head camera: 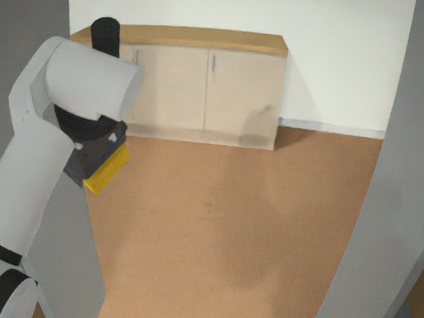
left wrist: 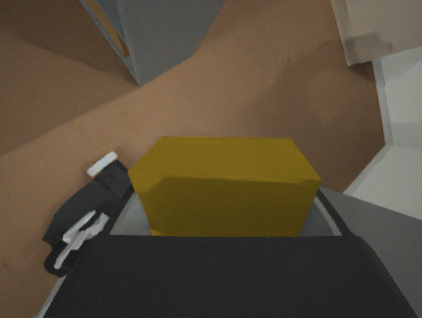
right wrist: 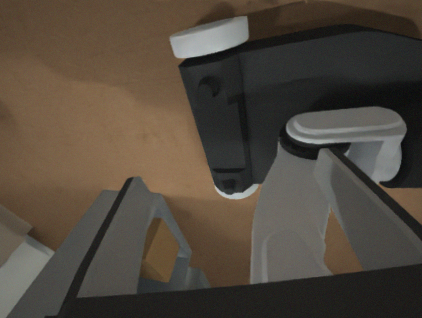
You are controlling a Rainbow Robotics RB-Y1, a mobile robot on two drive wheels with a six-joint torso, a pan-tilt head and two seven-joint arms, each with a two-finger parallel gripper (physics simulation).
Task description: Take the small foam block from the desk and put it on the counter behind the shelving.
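Frame: origin at the robot's base, x left, y back, z up, level; millimetres.
Where they show: left gripper, fingertip midpoint: [head camera: 97,163] [left wrist: 220,169]; right gripper, fingertip midpoint: [right wrist: 228,174].
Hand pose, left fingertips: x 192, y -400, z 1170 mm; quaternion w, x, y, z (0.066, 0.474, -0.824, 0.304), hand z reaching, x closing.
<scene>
After its pixels a point has its place.
The small yellow foam block [head camera: 109,169] {x 161, y -370, z 1180 mm} [left wrist: 225,200] {x 196, y -385, z 1207 mm} is between the fingers of my left gripper [head camera: 98,162] {x 192, y -400, z 1170 mm} [left wrist: 220,169] {x 192, y -400, z 1170 mm}, held up in the air. The left gripper is shut on it, and the black gripper body hides the block's near part. The counter [head camera: 205,38] {x 111, y -2704, z 911 mm}, with a wooden top and pale cabinet doors, stands against the back wall in the head view, beyond the block. Part of the counter's pale body also shows at the upper right of the left wrist view [left wrist: 387,25] {x -251, y -2600, z 422 mm}. My right gripper [right wrist: 228,174] {x -242, y 102, z 571 mm} is open, with no object between its fingers.
A grey shelving panel [head camera: 370,195] {x -581, y -874, z 814 mm} rises at the right of the head view, and another grey panel [head camera: 65,220] {x 494, y -783, z 674 mm} stands behind my left arm. Brown floor lies between them. A grey shelving unit [left wrist: 160,40] {x 502, y -652, z 526 mm} shows at the left wrist view's top. The robot's dark base [right wrist: 320,75] {x -149, y 256, z 170 mm} shows below.
</scene>
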